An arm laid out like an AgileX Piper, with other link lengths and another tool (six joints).
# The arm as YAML. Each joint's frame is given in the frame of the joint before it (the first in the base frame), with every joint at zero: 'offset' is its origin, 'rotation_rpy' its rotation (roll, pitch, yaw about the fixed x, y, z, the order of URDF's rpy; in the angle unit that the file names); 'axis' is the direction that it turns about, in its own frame. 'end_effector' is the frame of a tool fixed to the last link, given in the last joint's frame.
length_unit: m
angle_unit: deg
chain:
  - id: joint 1
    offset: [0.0, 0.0, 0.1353]
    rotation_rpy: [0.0, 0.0, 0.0]
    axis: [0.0, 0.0, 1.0]
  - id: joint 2
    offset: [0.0, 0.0, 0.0]
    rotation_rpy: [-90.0, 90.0, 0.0]
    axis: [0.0, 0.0, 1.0]
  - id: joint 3
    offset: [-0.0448, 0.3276, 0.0]
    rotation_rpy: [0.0, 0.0, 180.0]
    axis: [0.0, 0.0, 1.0]
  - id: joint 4
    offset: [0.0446, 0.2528, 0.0]
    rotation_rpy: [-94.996, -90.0, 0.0]
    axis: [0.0, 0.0, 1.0]
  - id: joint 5
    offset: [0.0, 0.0, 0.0]
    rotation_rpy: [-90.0, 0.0, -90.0]
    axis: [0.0, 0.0, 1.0]
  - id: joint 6
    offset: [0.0, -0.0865, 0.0]
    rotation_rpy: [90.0, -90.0, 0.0]
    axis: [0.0, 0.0, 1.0]
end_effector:
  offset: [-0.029, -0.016, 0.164]
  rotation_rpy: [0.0, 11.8, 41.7]
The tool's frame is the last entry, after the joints.
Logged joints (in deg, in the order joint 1, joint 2, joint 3, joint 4, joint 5, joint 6), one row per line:
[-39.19, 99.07, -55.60, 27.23, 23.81, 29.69]
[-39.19, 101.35, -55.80, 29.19, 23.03, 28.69]
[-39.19, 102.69, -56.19, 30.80, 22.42, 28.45]
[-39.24, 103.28, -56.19, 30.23, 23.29, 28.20]
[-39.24, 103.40, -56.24, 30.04, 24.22, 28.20]
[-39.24, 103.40, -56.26, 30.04, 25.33, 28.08]
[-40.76, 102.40, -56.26, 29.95, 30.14, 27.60]
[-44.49, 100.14, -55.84, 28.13, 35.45, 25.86]
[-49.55, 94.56, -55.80, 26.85, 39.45, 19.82]
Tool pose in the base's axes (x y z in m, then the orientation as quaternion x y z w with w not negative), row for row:
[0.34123, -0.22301, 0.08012, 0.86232, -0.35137, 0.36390, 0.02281]
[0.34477, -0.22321, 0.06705, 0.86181, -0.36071, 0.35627, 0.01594]
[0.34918, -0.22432, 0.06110, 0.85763, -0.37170, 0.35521, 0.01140]
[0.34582, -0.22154, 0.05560, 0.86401, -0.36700, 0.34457, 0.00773]
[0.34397, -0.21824, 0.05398, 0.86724, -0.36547, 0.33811, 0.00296]
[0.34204, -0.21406, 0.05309, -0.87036, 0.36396, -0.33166, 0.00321]
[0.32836, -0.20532, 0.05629, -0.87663, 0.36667, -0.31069, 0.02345]
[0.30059, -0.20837, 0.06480, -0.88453, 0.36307, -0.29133, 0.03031]
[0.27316, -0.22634, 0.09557, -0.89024, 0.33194, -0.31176, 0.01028]
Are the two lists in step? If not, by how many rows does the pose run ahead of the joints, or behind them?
They are in step.
